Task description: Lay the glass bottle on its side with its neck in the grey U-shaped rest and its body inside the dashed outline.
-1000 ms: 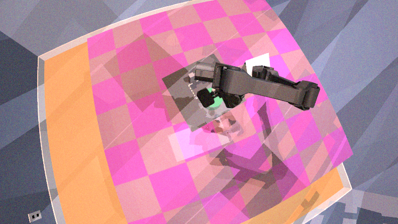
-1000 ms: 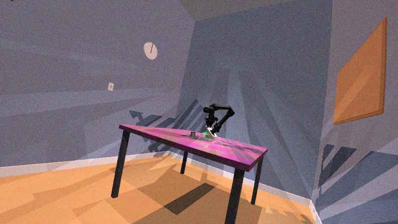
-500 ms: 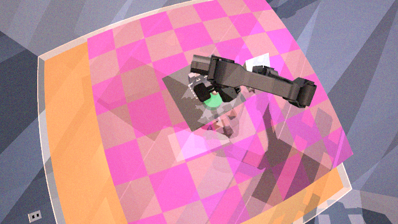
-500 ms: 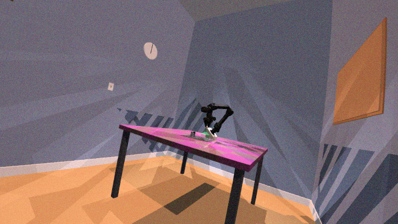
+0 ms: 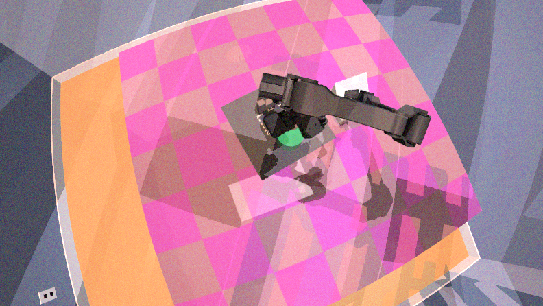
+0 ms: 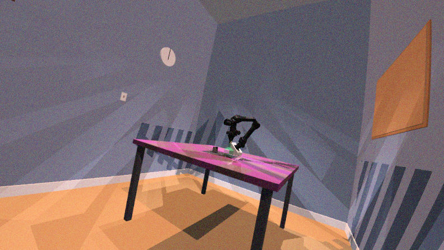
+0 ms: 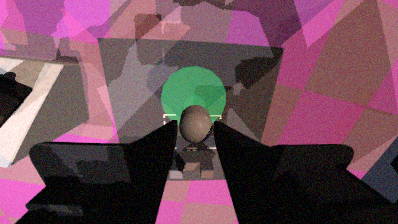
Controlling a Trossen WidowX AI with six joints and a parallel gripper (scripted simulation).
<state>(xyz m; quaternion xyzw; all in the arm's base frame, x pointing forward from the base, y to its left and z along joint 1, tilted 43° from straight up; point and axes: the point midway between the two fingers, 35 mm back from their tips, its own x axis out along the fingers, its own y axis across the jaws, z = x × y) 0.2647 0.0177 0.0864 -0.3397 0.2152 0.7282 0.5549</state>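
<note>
The glass bottle is 50 mm below my gripper tip. Round my gripper tip: dark grey mat (140 mm below, 70 mm to the right, 20 mm ahead).
</note>
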